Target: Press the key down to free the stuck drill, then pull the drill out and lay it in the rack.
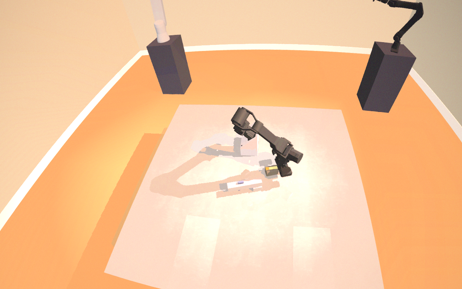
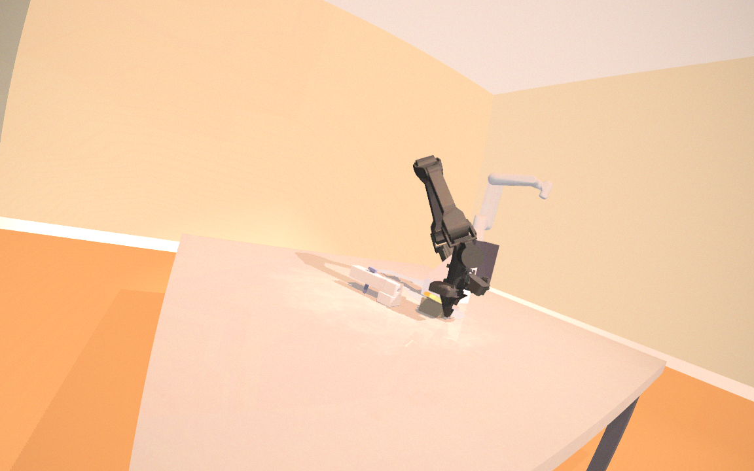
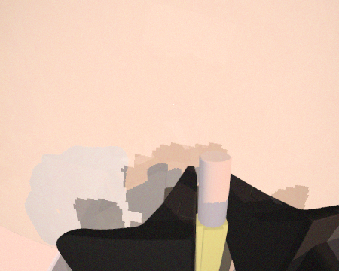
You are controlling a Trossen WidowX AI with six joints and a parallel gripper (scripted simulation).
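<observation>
Right now my gripper tip is 1 cm short of the yellow drill, 4 cm to the left of it and 4 cm below it. Also, from my gripper tip: small purple piece (15 cm ahead, 21 cm to the right, 4 cm above); olive-brown block (1 cm ahead, 5 cm to the right, 1 cm above).
</observation>
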